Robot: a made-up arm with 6 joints.
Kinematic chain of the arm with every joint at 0, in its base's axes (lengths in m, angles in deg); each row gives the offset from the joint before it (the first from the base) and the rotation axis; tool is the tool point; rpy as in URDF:
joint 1: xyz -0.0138 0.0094 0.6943 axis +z
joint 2: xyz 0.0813 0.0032 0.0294 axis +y
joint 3: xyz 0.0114 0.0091 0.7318 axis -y
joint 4: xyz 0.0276 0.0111 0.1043 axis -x
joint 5: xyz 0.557 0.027 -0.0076 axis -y
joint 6: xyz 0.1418 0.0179 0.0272 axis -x
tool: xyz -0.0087 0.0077 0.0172 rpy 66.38 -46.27 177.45
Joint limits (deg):
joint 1: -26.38..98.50
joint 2: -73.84..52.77
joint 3: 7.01..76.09
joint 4: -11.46..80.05
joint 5: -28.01..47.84
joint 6: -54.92..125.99
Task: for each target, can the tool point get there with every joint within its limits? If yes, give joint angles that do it. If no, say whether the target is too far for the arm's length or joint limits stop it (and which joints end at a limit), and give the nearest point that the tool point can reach.
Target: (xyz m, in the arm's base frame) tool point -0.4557 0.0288 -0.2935
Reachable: no: joint limits stop it (at a limit: joint 1, joint 2, joint 3, joint 5) | nearest point -0.2328 1.1732 0.6668 | short by 1.510 m
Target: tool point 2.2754 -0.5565 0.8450
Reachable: no: too far | nearest point 1.3405 -0.3254 1.0234 | short by 0.979 m
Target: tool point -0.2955 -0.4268 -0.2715
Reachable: no: joint limits stop it (at a limit: joint 2, joint 3, joint 4, joint 5) | nearest point -0.7135 -1.0740 1.0573 | short by 1.536 m
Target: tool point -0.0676 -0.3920 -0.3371
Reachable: no: joint limits stop it (at a limit: joint 1, joint 2, joint 3, joint 5) | nearest point 1.0475 -0.5143 0.6667 | short by 1.505 m
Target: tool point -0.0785 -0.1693 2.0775
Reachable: yes | joints 89.06 -30.60 46.65 55.69 -10.95 23.22
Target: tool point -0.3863 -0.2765 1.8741
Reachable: yes | joints 47.82 -54.62 26.17 63.77 2.73 23.11
